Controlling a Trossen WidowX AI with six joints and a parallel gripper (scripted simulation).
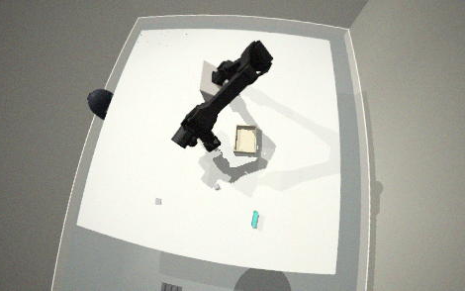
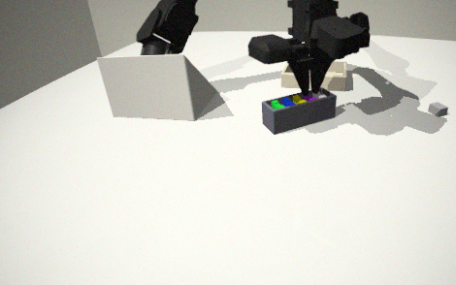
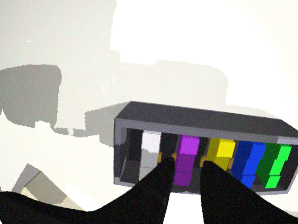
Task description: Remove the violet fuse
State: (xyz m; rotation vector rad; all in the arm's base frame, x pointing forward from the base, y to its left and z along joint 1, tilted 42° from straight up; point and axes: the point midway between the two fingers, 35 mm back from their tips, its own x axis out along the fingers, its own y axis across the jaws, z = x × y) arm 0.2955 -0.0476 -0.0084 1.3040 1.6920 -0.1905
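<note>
My gripper tip is 20 mm above the violet fuse. From my gripper tip the other things lie so: small grey cube 230 mm ahead, 40 mm to the left, 40 mm below; then teal block 360 mm ahead, 210 mm to the left, 30 mm below; then beige tray 10 mm ahead, 180 mm to the left, 40 mm below.
</note>
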